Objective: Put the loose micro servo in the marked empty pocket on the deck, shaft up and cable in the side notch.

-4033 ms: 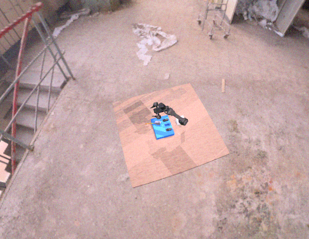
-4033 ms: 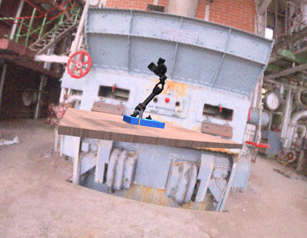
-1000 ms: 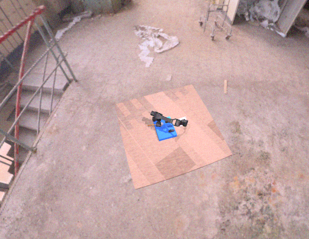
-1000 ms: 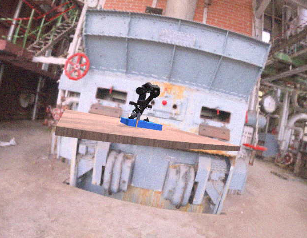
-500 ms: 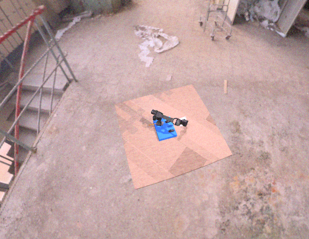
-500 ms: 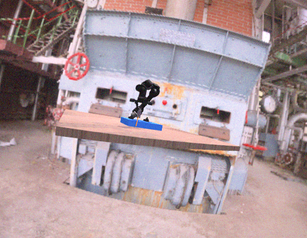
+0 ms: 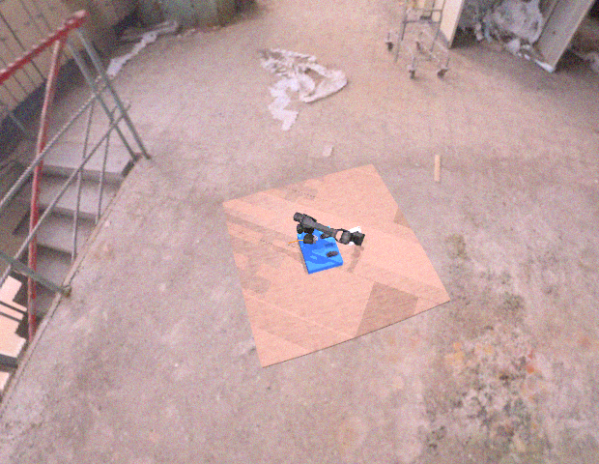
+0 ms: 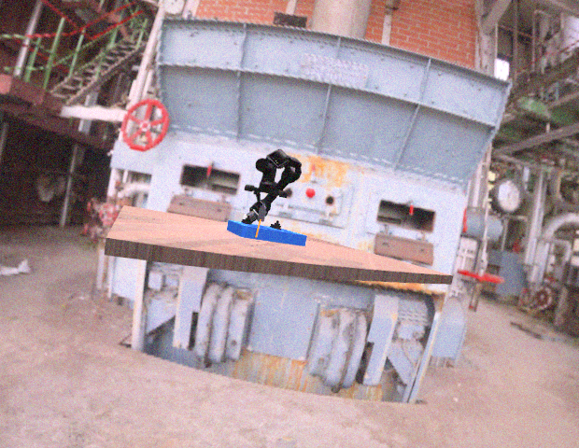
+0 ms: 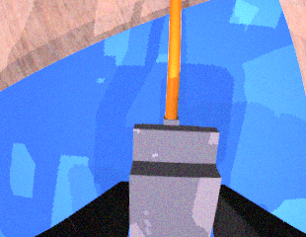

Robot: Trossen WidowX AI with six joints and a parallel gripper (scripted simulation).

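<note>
My gripper tip is 10 mm past the blue deck, 50 mm to the right of it and 100 mm above it.
</note>
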